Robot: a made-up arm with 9 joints. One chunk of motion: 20 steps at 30 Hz.
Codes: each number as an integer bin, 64 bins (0 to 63) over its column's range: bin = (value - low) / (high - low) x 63, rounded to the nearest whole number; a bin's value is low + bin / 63 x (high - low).
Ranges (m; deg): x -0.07..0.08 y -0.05..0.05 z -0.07..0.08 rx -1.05..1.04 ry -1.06..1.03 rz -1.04..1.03
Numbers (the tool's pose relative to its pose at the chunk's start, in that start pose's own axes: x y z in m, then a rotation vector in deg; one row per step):
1: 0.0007 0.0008 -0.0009 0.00 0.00 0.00
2: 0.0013 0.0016 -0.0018 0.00 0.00 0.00
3: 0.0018 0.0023 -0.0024 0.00 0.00 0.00
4: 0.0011 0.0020 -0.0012 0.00 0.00 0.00
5: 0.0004 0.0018 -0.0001 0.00 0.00 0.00
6: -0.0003 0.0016 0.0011 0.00 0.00 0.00
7: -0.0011 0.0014 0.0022 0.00 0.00 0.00
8: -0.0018 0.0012 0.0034 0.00 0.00 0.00
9: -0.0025 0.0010 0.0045 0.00 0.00 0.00
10: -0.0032 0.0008 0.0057 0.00 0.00 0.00
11: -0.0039 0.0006 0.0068 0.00 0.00 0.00
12: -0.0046 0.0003 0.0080 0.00 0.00 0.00
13: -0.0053 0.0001 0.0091 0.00 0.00 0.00
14: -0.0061 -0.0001 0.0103 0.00 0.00 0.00
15: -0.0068 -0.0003 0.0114 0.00 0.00 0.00
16: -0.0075 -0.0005 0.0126 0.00 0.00 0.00
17: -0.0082 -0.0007 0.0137 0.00 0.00 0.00
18: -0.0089 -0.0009 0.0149 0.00 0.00 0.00
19: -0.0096 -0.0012 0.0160 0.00 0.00 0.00
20: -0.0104 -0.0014 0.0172 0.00 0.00 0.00
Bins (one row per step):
1: 30 32 29 32 32 32
2: 30 33 29 32 32 32
3: 30 33 28 32 32 32
4: 30 33 29 32 32 32
5: 30 33 29 32 32 32
6: 29 33 30 32 32 32
7: 29 32 30 32 32 32
8: 29 32 31 32 32 32
9: 28 32 31 32 32 32
10: 28 32 32 32 32 32
11: 28 32 32 32 32 32
12: 27 32 33 32 32 32
13: 27 32 33 32 32 32
14: 27 31 34 32 32 32
15: 27 31 34 32 32 32
16: 26 31 35 32 32 32
17: 26 31 35 32 32 32
18: 26 31 36 32 32 32
19: 25 31 36 32 32 32
20: 25 31 37 32 32 32

